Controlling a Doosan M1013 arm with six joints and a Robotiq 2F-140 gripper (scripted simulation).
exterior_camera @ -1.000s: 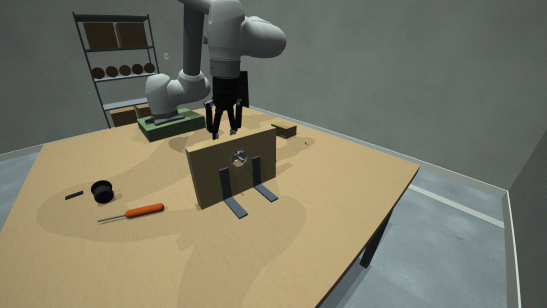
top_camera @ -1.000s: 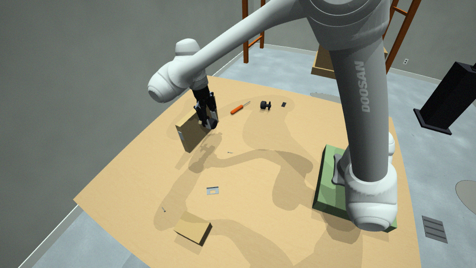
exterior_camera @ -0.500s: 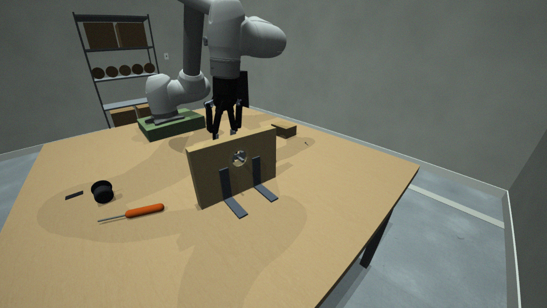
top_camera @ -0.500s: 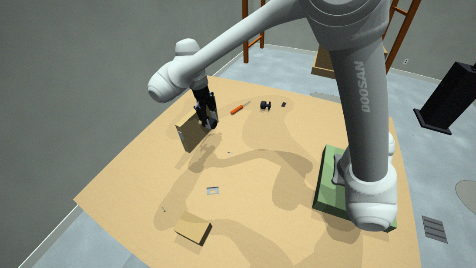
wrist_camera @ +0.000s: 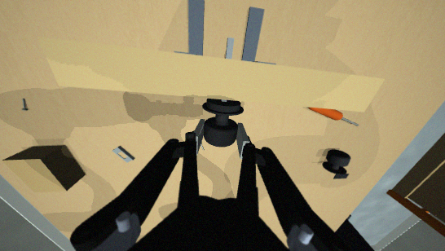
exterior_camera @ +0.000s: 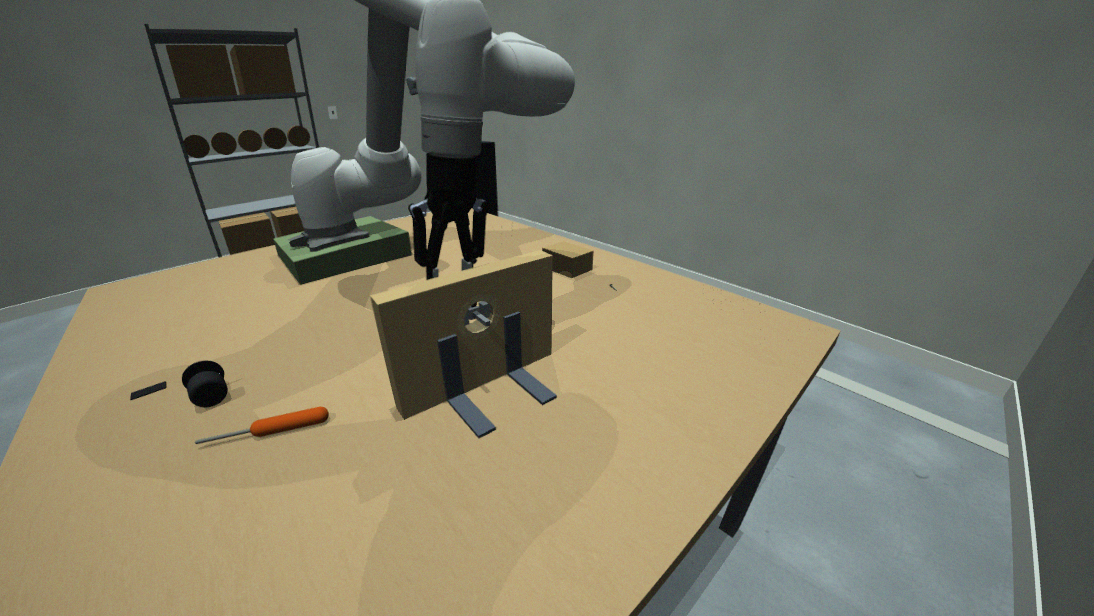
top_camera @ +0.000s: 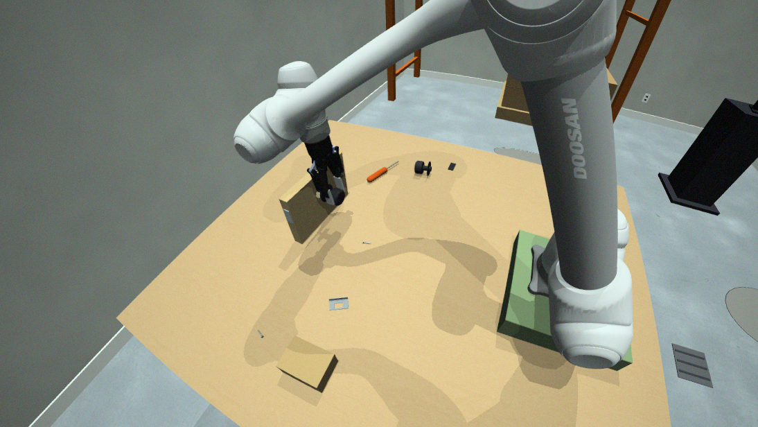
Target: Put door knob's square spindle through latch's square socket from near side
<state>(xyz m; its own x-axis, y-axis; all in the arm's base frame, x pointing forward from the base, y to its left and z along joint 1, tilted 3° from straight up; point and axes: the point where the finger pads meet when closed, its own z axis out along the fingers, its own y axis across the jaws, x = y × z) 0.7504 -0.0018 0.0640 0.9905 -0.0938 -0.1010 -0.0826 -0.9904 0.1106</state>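
Right now my hand is 8 cm short of the latch, 3 cm above it and 1 cm to the left of it. The rest, counted from my hand: upright wooden panel: 8 cm ahead, 4 cm below, 1 cm to the right; then orange-handled screwdriver: 35 cm to the right, 15 cm below, 3 cm behind; then wooden block: 49 cm to the left, 18 cm behind, 13 cm below.
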